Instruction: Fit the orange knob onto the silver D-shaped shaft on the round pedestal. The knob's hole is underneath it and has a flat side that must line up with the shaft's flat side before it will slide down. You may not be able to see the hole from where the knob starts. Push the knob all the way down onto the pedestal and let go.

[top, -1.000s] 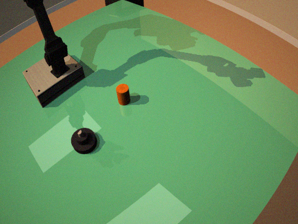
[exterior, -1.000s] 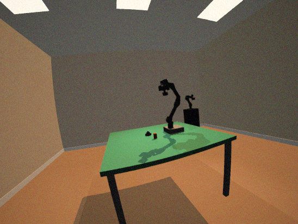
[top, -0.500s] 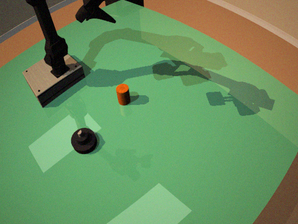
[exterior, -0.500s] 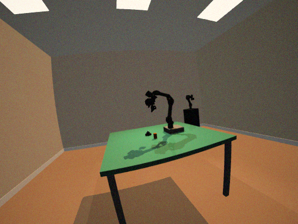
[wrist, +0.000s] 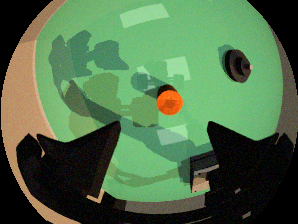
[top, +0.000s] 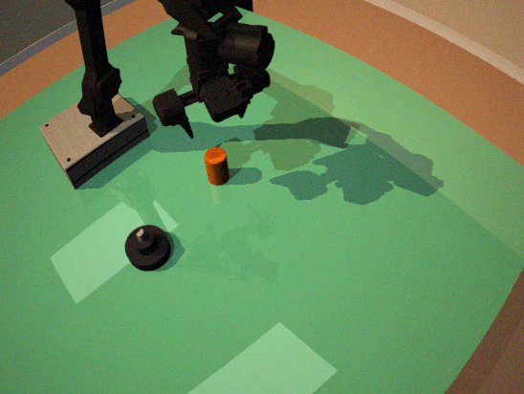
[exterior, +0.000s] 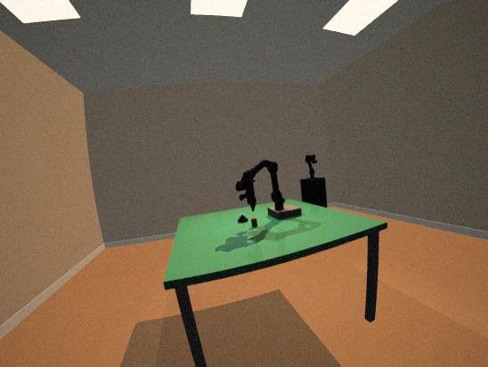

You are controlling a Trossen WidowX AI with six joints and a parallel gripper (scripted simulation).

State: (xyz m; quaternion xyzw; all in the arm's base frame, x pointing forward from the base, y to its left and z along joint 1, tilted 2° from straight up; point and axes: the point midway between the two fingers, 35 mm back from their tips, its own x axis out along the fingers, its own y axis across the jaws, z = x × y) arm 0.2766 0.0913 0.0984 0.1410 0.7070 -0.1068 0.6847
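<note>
Right now the orange knob is 10 mm to the right of my gripper tip and 80 mm below it. Round my gripper tip: pedestal 20 mm ahead, 210 mm to the right, 100 mm below.
</note>
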